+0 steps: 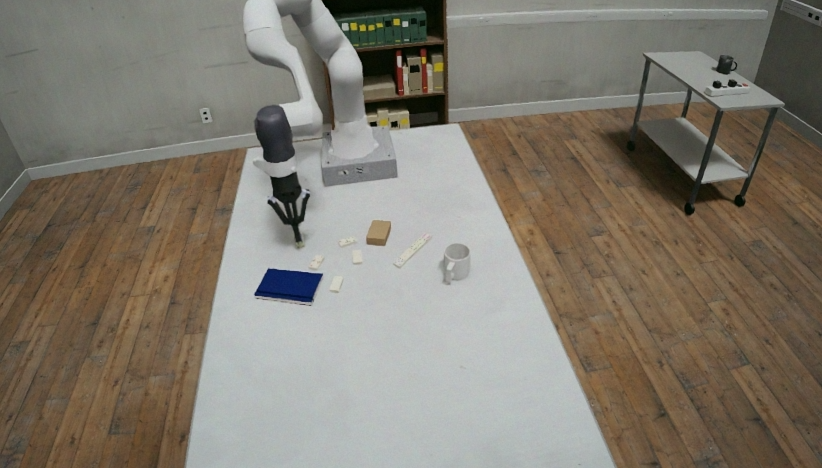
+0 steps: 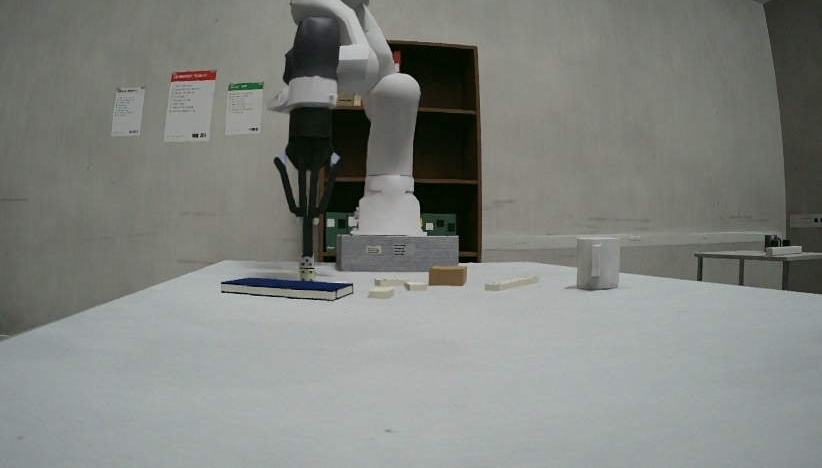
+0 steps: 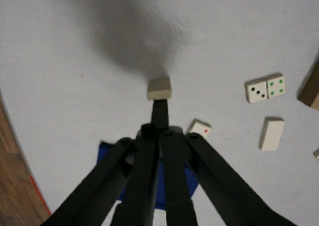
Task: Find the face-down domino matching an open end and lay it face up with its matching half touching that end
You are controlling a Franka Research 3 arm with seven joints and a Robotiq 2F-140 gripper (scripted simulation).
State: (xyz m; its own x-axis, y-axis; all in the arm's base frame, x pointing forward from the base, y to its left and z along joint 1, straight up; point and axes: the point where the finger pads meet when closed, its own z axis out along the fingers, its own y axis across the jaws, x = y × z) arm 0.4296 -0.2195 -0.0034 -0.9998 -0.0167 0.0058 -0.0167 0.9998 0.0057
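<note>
Now: the domino 50 mm below my hand and 20 mm behind it. Round my hand: blue book: 150 mm ahead, 70 mm below, 40 mm to the right; then white mug: 440 mm to the left, 200 mm ahead, 50 mm below; then brown block: 250 mm to the left, 70 mm below, 10 mm behind.
</note>
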